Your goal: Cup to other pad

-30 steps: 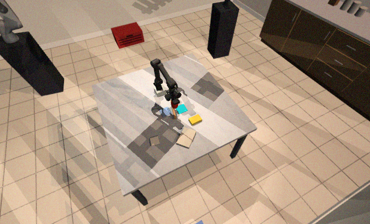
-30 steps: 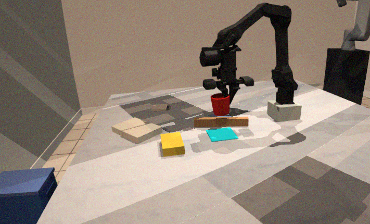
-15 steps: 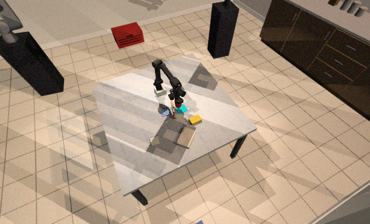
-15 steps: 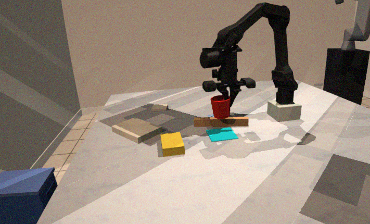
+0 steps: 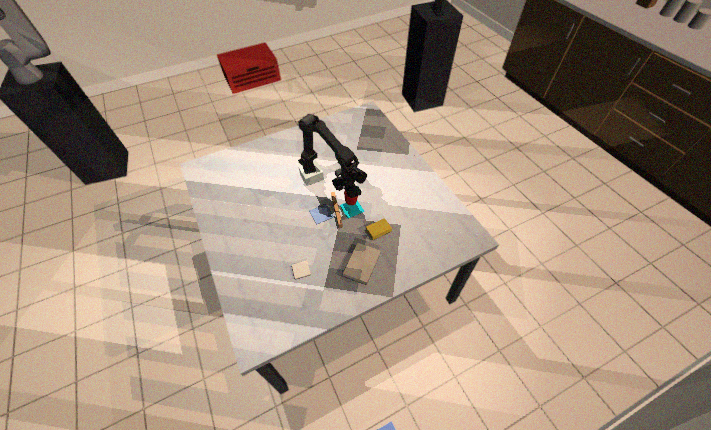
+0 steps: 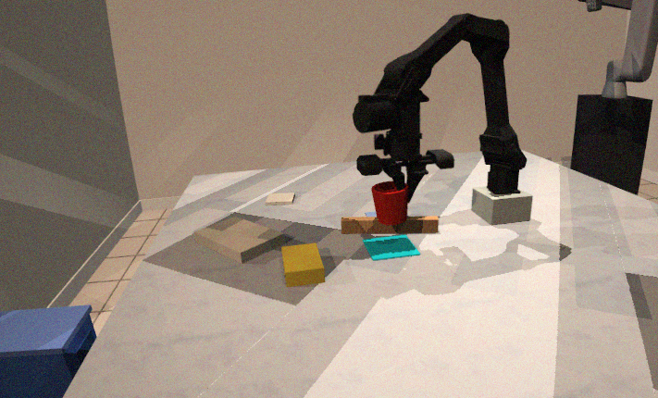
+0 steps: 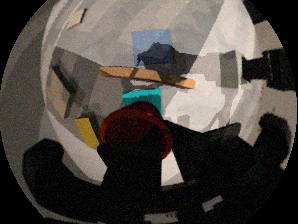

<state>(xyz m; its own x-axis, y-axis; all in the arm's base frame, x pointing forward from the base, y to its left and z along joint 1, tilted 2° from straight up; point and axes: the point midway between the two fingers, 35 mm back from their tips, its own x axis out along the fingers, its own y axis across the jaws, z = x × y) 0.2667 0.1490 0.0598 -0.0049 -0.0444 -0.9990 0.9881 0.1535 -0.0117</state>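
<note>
Now: the teal pad 3 cm ahead of my gripper tip, 1 cm to the left of it and 10 cm below it. Also, from my gripper tip: wooden bar 2 cm ahead, 7 cm to the right, 9 cm below; then yellow block 21 cm ahead, 9 cm to the left, 8 cm below; then red cup 3 cm ahead.
</note>
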